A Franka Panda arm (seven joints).
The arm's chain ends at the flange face. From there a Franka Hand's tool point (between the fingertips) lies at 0.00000 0.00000 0.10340 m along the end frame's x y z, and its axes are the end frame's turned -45 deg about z.
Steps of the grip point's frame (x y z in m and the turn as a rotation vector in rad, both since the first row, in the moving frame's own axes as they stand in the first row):
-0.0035, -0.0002, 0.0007, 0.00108, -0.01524, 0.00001
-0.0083, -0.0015, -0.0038, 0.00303, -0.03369, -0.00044
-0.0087, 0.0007, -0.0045, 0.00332, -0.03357, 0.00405
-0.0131, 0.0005, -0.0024, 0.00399, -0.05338, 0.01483
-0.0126, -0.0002, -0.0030, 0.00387, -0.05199, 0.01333
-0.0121, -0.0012, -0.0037, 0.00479, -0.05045, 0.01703
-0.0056, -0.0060, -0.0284, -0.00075, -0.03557, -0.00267
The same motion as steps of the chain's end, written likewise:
-0.0014, 0.0013, 0.0007, -0.01001, -0.01154, 0.00001
-0.0042, 0.0026, -0.0037, -0.02168, -0.02596, -0.00044
-0.0030, 0.0044, -0.0044, -0.02139, -0.02609, 0.00405
-0.0047, 0.0060, -0.0023, -0.03492, -0.04057, 0.01483
-0.0049, 0.0053, -0.0029, -0.03403, -0.03950, 0.01333
-0.0053, 0.0044, -0.0036, -0.03229, -0.03906, 0.01703
-0.0057, -0.0029, -0.0283, -0.02568, -0.02462, -0.00267

